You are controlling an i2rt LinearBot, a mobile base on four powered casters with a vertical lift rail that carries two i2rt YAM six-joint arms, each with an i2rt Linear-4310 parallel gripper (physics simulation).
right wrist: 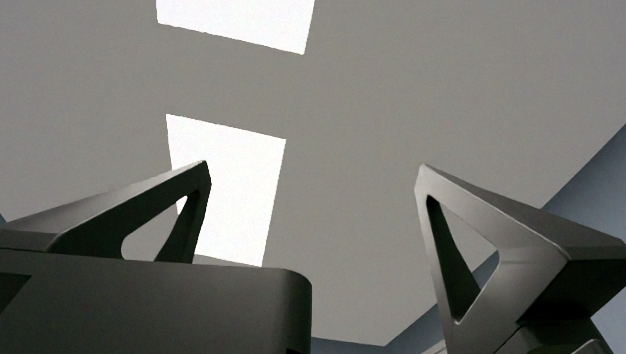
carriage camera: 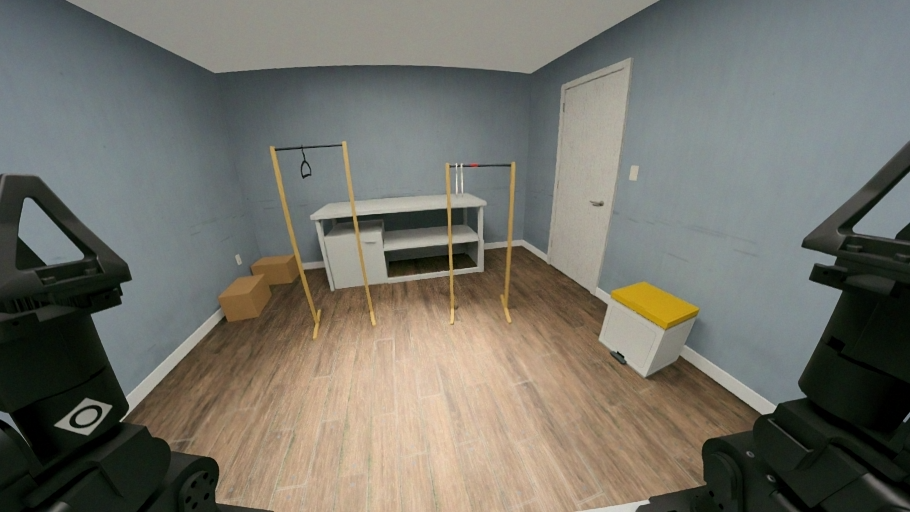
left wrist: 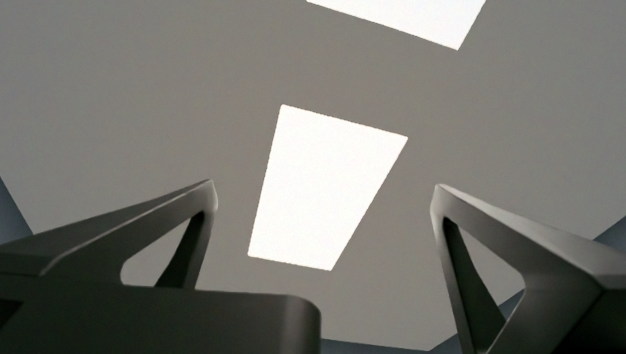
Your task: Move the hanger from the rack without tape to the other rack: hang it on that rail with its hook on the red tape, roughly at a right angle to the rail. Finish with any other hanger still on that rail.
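Frame: origin at the left arm's base, x ahead, y left, z up, level; metres.
Where they show: left gripper, fingertip midpoint: (left wrist: 322, 194); right gripper, fingertip midpoint: (right wrist: 313, 173).
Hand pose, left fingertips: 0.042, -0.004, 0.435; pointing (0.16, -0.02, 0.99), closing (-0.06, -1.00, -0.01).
After its pixels a point has its place, as x, y, z.
A black hanger (carriage camera: 306, 168) hangs from the dark rail of the taller wooden rack (carriage camera: 290, 229) @[1.632, 0.906, -0.009], left of the middle in the carriage view. The lower rack (carriage camera: 511, 235) @[1.812, -0.800, -0.174], right of the middle, has red tape (carriage camera: 473, 165) @[1.829, -0.493, 0.375] on its dark rail. Two white hangers (carriage camera: 456, 179) @[1.791, -0.363, 0.278] (carriage camera: 462, 179) @[1.792, -0.400, 0.277] hang on that rail to the left of the tape. My left gripper (left wrist: 322, 194) @[0.042, -0.004, 0.435] is open and empty, pointing up at the ceiling. My right gripper (right wrist: 313, 173) @[0.020, -0.644, 0.443] is open and empty, also pointing up. Both are far from the racks, at the sides of the carriage view.
A white shelf unit (carriage camera: 397, 205) stands behind both racks. Two cardboard boxes (carriage camera: 245, 299) @[1.726, 1.649, -0.680] (carriage camera: 274, 270) @[2.436, 1.843, -0.703] sit by the left wall. A white bin with a yellow lid (carriage camera: 655, 304) @[1.112, -1.619, -0.439] stands near the right wall, and a door (carriage camera: 588, 178) @[2.323, -1.689, 0.244] is at the back right.
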